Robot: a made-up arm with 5 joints. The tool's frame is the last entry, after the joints.
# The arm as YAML. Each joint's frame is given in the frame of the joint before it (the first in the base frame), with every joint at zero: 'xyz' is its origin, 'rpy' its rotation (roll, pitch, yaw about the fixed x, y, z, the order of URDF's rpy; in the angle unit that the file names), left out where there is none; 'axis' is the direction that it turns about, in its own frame. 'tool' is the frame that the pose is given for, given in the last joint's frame.
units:
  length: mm
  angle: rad
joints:
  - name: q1
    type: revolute
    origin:
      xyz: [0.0, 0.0, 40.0]
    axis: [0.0, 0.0, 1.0]
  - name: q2
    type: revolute
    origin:
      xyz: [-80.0, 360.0, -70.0]
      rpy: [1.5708, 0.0, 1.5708]
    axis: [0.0, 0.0, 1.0]
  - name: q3
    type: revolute
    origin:
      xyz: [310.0, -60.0, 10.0]
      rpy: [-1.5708, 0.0, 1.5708]
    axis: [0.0, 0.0, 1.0]
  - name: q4
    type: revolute
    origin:
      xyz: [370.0, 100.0, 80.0]
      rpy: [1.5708, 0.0, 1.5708]
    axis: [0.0, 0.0, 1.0]
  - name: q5
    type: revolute
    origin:
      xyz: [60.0, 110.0, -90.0]
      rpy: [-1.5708, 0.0, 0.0]
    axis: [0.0, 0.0, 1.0]
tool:
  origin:
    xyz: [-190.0, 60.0, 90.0]
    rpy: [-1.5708, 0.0, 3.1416]
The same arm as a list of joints. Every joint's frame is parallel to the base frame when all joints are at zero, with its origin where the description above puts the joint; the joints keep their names.
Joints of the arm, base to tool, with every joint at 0 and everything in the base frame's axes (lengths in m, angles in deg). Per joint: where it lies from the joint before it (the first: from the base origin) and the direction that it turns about. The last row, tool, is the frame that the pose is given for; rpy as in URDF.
q1: axis +z origin 0.0000 0.0000 0.0400
q2: axis +x origin -0.0800 0.3600 -0.0700
q3: axis -y origin 0.0100 0.3100 -0.0600
q4: axis +z origin -0.1000 -0.0800 0.3700
q5: axis -y origin -0.0600 -0.1100 -0.0900
tool: origin 0.1900 -0.0900 -0.0600 rpy 0.00 0.00 0.00

